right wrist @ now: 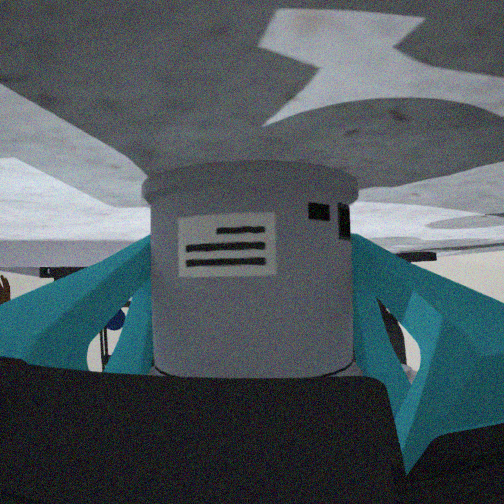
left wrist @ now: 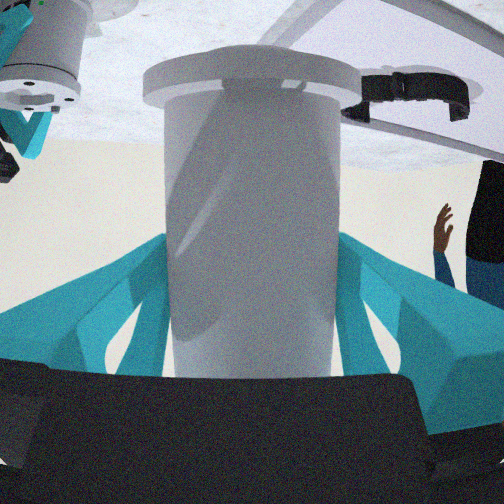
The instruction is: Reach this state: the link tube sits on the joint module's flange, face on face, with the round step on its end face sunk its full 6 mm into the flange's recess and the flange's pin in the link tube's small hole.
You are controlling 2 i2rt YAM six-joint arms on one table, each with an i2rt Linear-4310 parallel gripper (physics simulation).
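In the left wrist view my left gripper (left wrist: pixel 252 305) is shut on the link tube (left wrist: pixel 252 220), a long grey cylinder with a wide collar (left wrist: pixel 252 75) at its far end. Its end face is turned away and hidden. The joint module (left wrist: pixel 42 55) shows at the top left of that view, apart from the tube, with its flange face (left wrist: pixel 35 95) and small holes toward me. In the right wrist view my right gripper (right wrist: pixel 252 310) is shut on the joint module (right wrist: pixel 252 270), a short grey drum with a white label (right wrist: pixel 227 245). Its flange rim (right wrist: pixel 250 182) is at the far end.
A black curved clip (left wrist: pixel 415 95) lies beyond the tube's collar on the right, next to pale frame bars (left wrist: pixel 440 20). A figure with a raised hand (left wrist: pixel 442 230) stands at the right edge. Broad shadows (right wrist: pixel 150 75) cover the surface beyond the module.
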